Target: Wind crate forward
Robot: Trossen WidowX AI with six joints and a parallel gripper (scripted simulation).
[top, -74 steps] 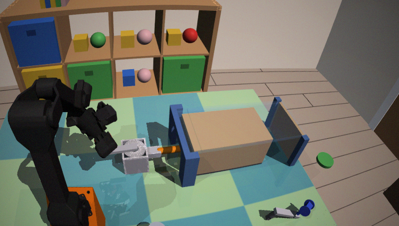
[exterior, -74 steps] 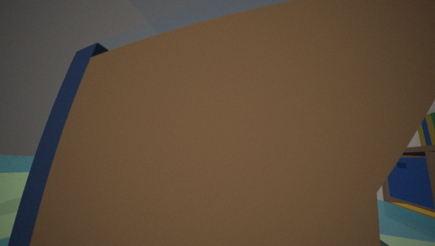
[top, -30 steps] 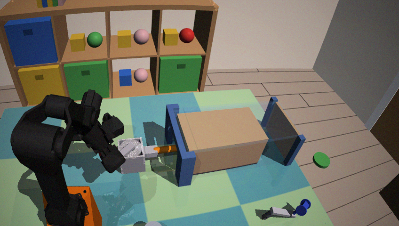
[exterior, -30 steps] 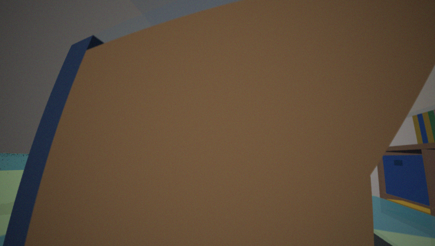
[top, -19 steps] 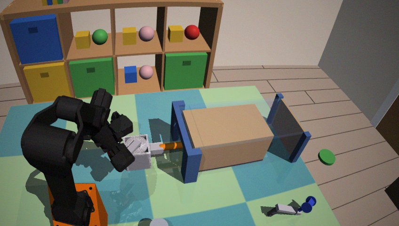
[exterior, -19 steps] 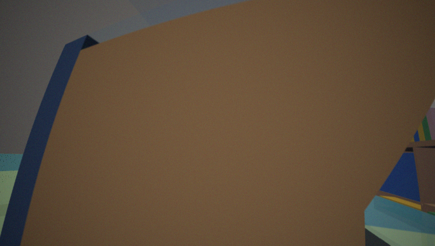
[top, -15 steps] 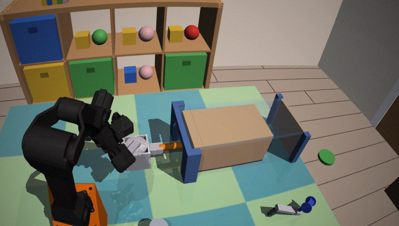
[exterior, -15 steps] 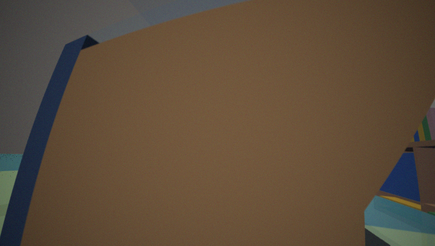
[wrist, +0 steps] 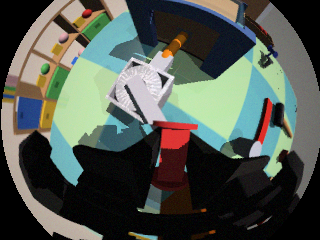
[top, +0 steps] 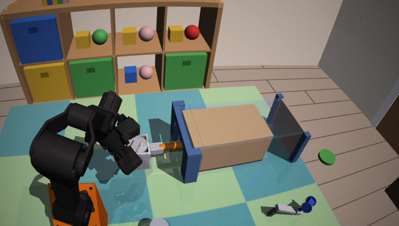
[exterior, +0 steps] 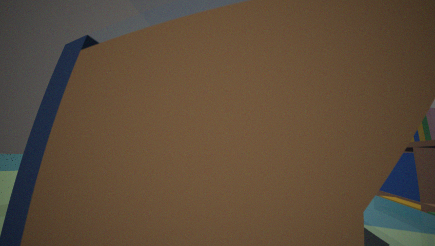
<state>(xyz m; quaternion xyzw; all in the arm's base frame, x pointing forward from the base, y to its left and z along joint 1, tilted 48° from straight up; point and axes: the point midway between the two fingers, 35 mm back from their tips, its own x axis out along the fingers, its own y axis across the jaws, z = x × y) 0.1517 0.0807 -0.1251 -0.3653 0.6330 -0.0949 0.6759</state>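
The crank handle is 3 cm to the left of my gripper tip and 3 cm below it. From my gripper tip the other things lie so: blue frame 20 cm ahead, 6 cm to the left, 2 cm below; then red knob 2 cm behind, 1 cm to the right; then grey winch 2 cm ahead, 7 cm to the left, 10 cm below.
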